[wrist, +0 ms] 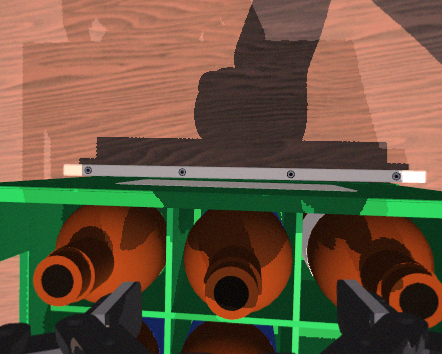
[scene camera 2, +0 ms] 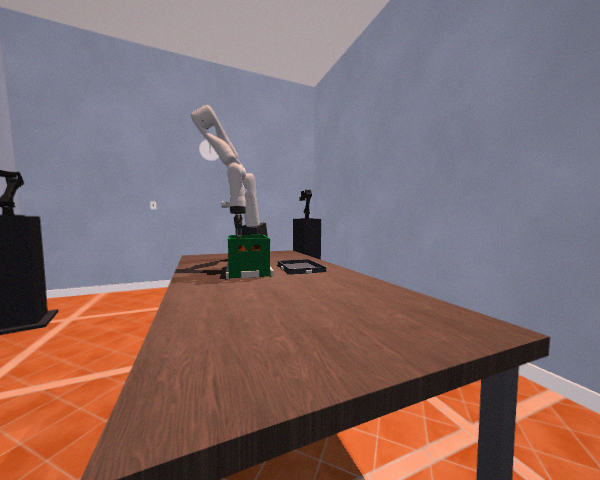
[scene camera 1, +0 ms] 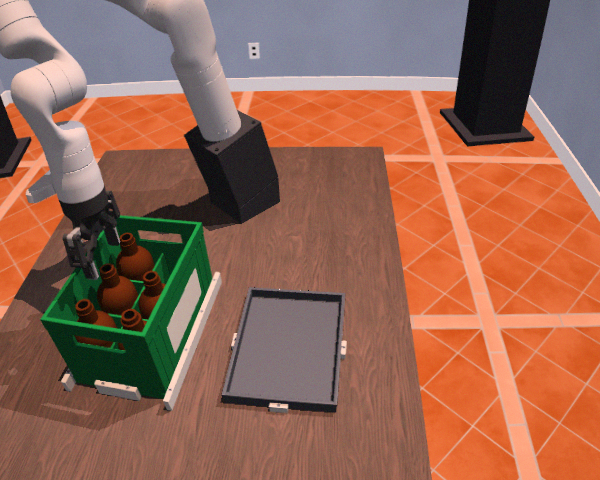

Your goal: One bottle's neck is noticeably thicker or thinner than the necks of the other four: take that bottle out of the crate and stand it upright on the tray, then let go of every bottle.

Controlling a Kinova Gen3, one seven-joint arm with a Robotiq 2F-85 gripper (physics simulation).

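Frame: origin at the arm's base, x ahead, y left, z up, level; millimetres.
Seen in the pictures: gripper, between the fingertips: [wrist: 237, 302] [scene camera 2: 238, 236] [scene camera 1: 104, 260]; arm's base, origin of its link: [scene camera 2: 252, 224] [scene camera 1: 221, 128].
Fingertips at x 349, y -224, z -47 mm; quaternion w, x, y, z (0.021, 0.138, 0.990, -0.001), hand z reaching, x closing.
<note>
Pixels of each thing's middle, then the offset from my fingertips to it. Level surfaces: height alone.
- green crate, middle of its body: [wrist: 231, 315] [scene camera 1: 138, 302] [scene camera 2: 248, 253] 22 mm ahead, 41 mm left, 90 mm down
- back bottle, middle of its body: [wrist: 364, 256] [scene camera 1: 135, 266] 78 mm back, 27 mm left, 92 mm down
- dark tray, middle of its body: [scene camera 1: 288, 344] [scene camera 2: 300, 265] 104 mm ahead, 304 mm left, 165 mm down
- wooden table, height of its surface: 177 mm down
The green crate [scene camera 1: 110, 362] [scene camera 2: 249, 262] [wrist: 210, 202] holds five brown bottles. The left row has a front bottle [scene camera 1: 95, 320] [wrist: 115, 265], a middle bottle [scene camera 1: 117, 295] [wrist: 237, 250] and a back bottle [scene camera 1: 135, 264] [wrist: 350, 255]. The right row has a middle bottle [scene camera 1: 151, 301] [wrist: 225, 340] and a front bottle [scene camera 1: 132, 320] [wrist: 149, 342]. I cannot surely tell which neck differs. My gripper [scene camera 1: 103, 257] [scene camera 2: 238, 233] [wrist: 237, 302] is open and empty over the crate's left row, fingertips either side of the middle bottle's mouth in the wrist view. The dark tray [scene camera 1: 290, 350] [scene camera 2: 301, 271] is empty.
White strips [scene camera 1: 192, 340] [wrist: 235, 173] line the crate's foot, and small white blocks [scene camera 1: 278, 406] sit against the tray. The black arm base [scene camera 1: 240, 175] stands behind them on the wooden table [scene camera 1: 310, 225] [scene camera 2: 300, 340]. The crate walls and green dividers surround the bottles.
</note>
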